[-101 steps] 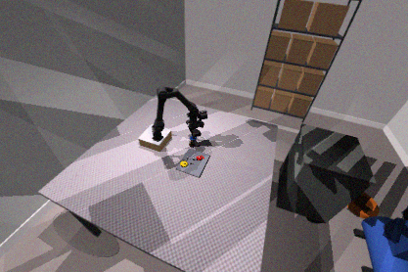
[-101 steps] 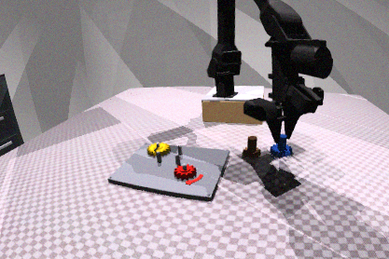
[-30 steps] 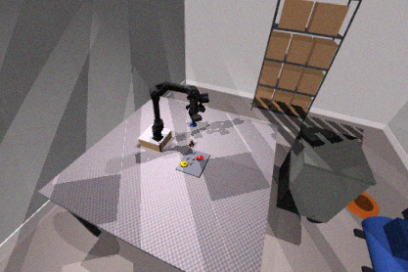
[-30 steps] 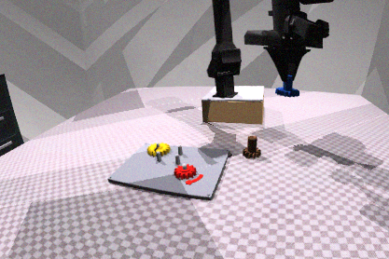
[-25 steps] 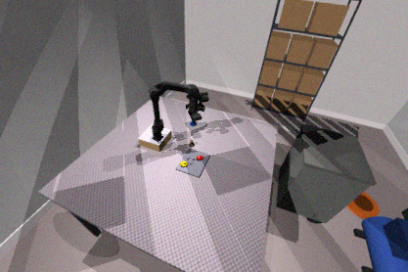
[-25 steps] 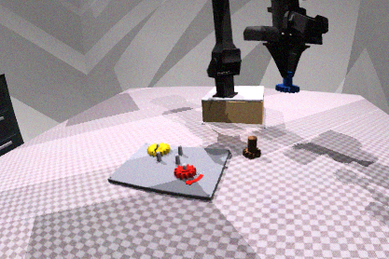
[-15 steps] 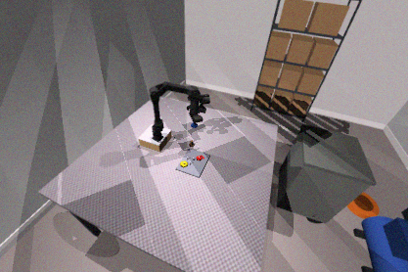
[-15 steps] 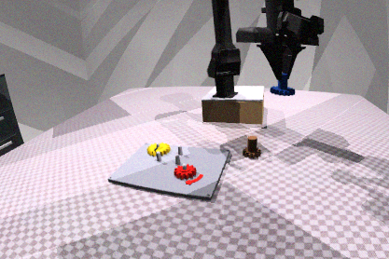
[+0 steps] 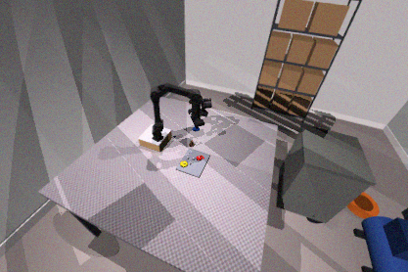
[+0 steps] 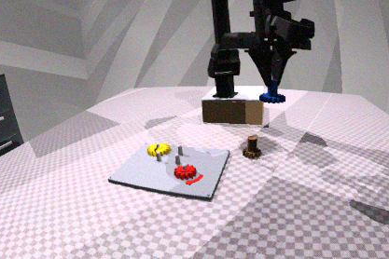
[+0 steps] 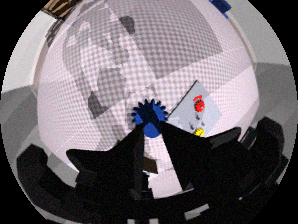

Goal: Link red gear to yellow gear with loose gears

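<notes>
Right now the grey board is 18 cm to the right of my gripper tip, 15 cm below it and 11 cm ahead of it. The rest, counted from my gripper tip: blue gear 1 cm below; brown gear 14 cm below, 4 cm to the right, 1 cm behind; red arrow 15 cm below, 13 cm ahead, 11 cm to the right.
</notes>
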